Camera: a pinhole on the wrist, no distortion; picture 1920 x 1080 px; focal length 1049.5 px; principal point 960.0 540.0 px. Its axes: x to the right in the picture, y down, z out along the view. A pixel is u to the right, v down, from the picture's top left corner.
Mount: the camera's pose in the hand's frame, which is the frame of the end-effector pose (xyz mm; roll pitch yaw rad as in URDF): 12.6 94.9 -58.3 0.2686 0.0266 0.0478
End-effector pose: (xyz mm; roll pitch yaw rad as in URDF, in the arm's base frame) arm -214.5 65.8 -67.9 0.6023 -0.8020 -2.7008
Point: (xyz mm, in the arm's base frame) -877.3 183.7 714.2
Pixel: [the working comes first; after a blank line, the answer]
In the camera's frame: 903.4 -249.0 510.3

outside the picture
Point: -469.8 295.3 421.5
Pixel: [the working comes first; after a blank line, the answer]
In the camera's frame: 408.9 -109.4 497.1

1823 309
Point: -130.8 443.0 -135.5
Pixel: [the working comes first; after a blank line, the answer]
In the camera's frame: -247.4 -169.6 385.1

286 78
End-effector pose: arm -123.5 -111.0 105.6 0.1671 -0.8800 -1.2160
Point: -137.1 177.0 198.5
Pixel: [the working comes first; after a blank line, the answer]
In the camera's frame: -122.4 122.0 285.7

510 988
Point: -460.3 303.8 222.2
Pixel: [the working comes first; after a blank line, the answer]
In the camera's frame: -268.2 -26.1 564.9

462 491
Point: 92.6 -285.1 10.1
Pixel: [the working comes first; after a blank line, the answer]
In the camera's frame: 71.3 -52.9 -197.7

behind the camera
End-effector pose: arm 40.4 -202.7 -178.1 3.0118 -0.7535 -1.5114
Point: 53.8 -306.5 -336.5
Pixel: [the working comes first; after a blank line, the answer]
In the camera's frame: -57.2 -55.5 265.6

734 321
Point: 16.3 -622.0 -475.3
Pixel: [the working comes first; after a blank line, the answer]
In the camera's frame: 67.9 38.5 575.0

1084 610
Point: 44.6 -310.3 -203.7
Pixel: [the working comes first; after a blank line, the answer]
In the camera's frame: 39.3 -62.9 174.2

1197 161
